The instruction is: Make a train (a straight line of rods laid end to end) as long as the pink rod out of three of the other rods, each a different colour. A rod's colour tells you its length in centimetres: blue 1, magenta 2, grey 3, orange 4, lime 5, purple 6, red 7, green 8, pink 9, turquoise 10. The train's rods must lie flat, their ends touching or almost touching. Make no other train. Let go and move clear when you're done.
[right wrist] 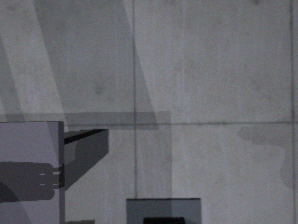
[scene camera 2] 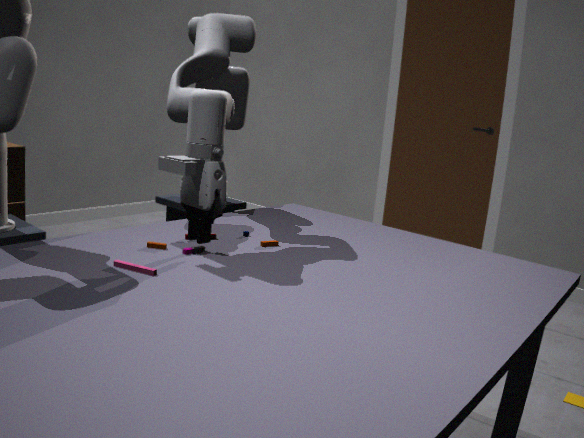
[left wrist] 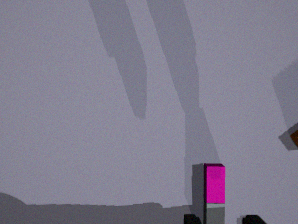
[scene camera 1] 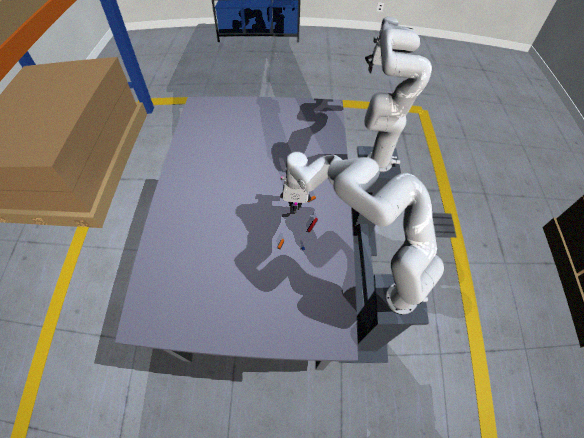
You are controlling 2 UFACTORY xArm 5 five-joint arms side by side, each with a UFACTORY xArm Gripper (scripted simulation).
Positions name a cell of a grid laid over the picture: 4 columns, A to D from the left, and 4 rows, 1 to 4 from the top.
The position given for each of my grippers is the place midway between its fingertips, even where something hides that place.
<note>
I see my left gripper (scene camera 2: B3) and a magenta rod (left wrist: C4).
The right wrist view does not show the magenta rod: it is out of frame.
</note>
